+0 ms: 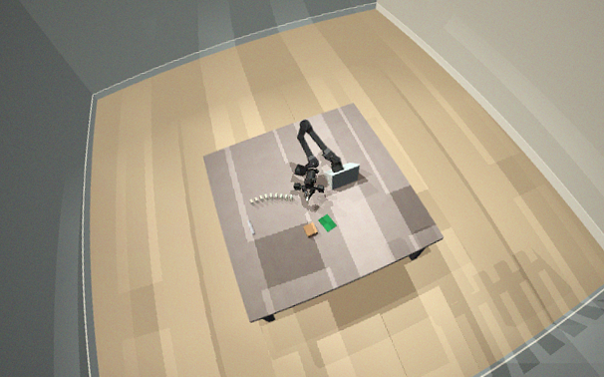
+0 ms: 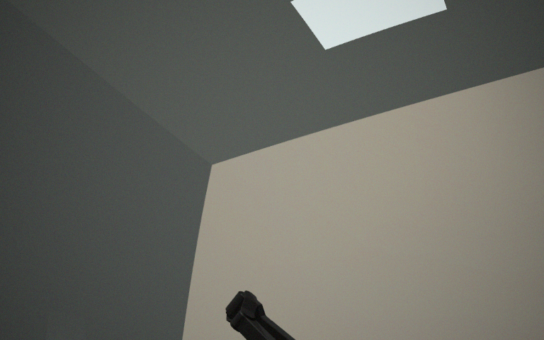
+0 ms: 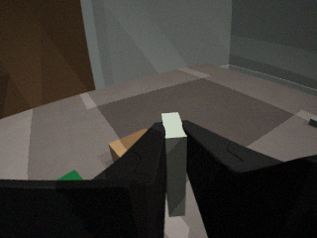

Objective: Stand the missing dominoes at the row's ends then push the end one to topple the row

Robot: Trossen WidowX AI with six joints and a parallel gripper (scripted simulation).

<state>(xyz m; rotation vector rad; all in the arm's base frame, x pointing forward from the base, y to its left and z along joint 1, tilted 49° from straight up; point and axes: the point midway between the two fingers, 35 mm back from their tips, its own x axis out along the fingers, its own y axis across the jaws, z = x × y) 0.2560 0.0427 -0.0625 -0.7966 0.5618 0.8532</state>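
My gripper tip is 7 cm past the green flat tile, 13 cm to the right of it and 15 cm above it.
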